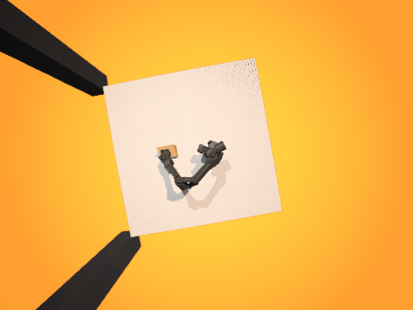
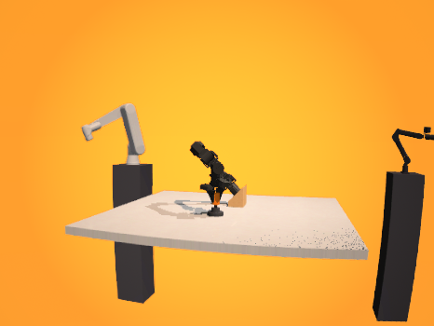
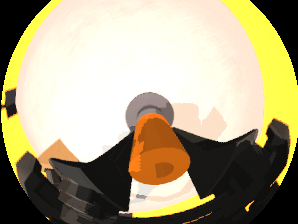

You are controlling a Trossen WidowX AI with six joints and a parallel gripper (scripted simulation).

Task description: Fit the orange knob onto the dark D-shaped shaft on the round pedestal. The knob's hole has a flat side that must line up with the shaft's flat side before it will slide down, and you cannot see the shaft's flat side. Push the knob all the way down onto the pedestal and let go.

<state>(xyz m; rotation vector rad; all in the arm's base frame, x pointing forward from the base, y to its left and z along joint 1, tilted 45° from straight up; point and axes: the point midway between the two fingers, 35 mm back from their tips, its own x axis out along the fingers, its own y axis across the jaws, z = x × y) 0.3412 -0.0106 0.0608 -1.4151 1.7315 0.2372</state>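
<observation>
My gripper tip is 2 cm below the orange knob. Round my gripper tip: round dark pedestal 4 cm below.
</observation>
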